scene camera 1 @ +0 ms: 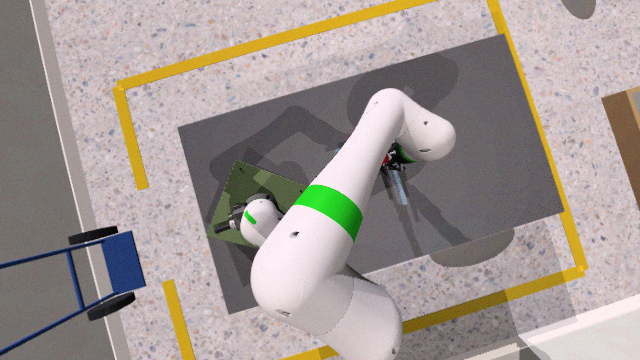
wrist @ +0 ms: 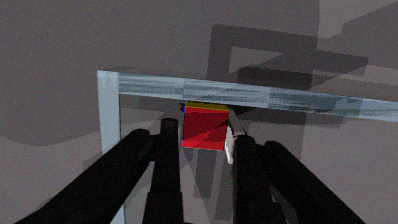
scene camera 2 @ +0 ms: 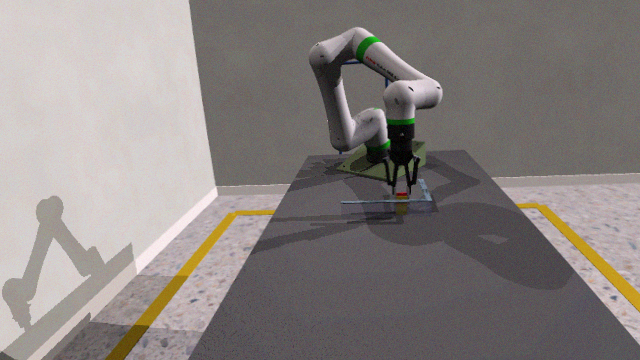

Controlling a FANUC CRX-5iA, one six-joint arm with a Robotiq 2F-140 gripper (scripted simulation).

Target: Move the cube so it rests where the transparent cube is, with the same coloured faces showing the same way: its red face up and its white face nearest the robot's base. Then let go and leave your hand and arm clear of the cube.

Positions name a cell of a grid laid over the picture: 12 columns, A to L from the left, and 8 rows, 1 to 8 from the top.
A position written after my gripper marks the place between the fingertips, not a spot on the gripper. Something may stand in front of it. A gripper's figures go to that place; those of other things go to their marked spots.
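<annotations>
A cube (wrist: G5) is sitting 0.17 m from the lens, and my gripper (wrist: G5) is 0.20 m from the lens.
</annotations>
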